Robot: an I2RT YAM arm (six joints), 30 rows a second.
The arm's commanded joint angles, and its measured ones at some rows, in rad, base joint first. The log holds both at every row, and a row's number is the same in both.
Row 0, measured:
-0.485 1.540 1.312 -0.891 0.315 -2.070
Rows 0 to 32, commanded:
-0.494 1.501 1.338 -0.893 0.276 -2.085
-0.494 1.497 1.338 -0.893 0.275 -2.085
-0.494 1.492 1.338 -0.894 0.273 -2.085
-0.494 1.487 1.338 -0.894 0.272 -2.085
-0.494 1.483 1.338 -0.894 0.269 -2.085
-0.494 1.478 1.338 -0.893 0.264 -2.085
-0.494 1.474 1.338 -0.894 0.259 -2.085
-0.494 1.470 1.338 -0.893 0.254 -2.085
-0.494 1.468 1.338 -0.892 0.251 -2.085
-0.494 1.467 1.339 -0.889 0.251 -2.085
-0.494 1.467 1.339 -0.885 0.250 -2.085
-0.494 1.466 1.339 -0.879 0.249 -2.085
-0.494 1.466 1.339 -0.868 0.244 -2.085
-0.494 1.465 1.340 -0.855 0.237 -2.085
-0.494 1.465 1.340 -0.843 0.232 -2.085
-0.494 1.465 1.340 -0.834 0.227 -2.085
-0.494 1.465 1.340 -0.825 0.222 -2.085
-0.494 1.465 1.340 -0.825 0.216 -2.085
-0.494 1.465 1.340 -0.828 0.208 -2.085
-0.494 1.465 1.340 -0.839 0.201 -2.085
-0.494 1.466 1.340 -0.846 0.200 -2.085
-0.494 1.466 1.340 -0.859 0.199 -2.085
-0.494 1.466 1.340 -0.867 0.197 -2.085
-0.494 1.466 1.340 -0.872 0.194 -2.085
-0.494 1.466 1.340 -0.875 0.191 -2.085
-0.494 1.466 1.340 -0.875 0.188 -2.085
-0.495 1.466 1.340 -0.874 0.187 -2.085
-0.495 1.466 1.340 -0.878 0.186 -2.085
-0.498 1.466 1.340 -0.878 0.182 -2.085
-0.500 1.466 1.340 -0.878 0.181 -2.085
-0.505 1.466 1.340 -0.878 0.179 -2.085
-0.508 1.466 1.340 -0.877 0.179 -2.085
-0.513 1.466 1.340 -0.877 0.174 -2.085
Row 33, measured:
-0.491 1.488 1.314 -0.873 0.199 -2.070
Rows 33 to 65, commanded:
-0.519 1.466 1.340 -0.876 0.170 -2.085
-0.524 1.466 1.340 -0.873 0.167 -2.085
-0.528 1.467 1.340 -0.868 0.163 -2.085
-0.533 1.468 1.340 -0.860 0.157 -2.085
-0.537 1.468 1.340 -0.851 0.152 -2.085
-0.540 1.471 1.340 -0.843 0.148 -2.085
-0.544 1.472 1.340 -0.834 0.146 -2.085
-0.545 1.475 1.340 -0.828 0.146 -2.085
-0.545 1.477 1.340 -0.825 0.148 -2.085
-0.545 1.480 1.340 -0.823 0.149 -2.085
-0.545 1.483 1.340 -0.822 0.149 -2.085
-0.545 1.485 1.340 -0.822 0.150 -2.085
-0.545 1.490 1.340 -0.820 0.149 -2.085
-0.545 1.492 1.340 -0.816 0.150 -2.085
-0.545 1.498 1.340 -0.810 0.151 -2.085
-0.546 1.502 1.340 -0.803 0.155 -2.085
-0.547 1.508 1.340 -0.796 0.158 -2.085
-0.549 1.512 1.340 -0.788 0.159 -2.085
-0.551 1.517 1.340 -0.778 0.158 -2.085
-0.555 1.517 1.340 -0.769 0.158 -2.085
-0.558 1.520 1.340 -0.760 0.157 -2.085
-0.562 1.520 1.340 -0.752 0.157 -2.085
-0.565 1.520 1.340 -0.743 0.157 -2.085
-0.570 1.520 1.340 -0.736 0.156 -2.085
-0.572 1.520 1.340 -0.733 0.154 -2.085
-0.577 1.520 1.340 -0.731 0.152 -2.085
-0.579 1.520 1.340 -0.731 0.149 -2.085
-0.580 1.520 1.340 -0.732 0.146 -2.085
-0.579 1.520 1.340 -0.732 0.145 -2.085
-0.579 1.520 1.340 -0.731 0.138 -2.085
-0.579 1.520 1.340 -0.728 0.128 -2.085
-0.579 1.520 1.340 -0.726 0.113 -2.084
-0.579 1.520 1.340 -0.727 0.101 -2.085
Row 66, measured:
-0.576 1.510 1.316 -0.731 0.152 -2.070
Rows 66 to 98, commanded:
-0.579 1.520 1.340 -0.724 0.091 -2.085
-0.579 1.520 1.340 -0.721 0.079 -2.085
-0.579 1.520 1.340 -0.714 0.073 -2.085
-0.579 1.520 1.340 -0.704 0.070 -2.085
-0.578 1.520 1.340 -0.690 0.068 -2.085
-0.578 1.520 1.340 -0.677 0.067 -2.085
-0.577 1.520 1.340 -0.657 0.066 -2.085
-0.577 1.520 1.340 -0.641 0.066 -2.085
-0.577 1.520 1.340 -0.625 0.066 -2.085
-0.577 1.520 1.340 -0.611 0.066 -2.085
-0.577 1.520 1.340 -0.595 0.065 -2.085
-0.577 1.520 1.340 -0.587 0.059 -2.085
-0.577 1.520 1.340 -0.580 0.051 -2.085
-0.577 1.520 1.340 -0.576 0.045 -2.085
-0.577 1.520 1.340 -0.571 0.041 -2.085
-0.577 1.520 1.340 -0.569 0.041 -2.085
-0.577 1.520 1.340 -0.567 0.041 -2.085
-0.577 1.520 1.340 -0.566 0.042 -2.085
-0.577 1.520 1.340 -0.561 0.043 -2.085
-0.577 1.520 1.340 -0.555 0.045 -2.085
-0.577 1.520 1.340 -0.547 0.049 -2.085
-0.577 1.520 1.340 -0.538 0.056 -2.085
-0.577 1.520 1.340 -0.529 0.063 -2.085
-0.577 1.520 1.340 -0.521 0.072 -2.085
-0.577 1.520 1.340 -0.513 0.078 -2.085
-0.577 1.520 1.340 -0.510 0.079 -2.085
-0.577 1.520 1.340 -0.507 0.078 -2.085
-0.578 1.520 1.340 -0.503 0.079 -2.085
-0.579 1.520 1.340 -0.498 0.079 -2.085
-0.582 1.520 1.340 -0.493 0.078 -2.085
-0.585 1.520 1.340 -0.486 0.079 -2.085
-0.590 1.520 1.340 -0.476 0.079 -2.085
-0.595 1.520 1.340 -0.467 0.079 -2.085
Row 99, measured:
-0.577 1.511 1.316 -0.488 0.071 -2.071
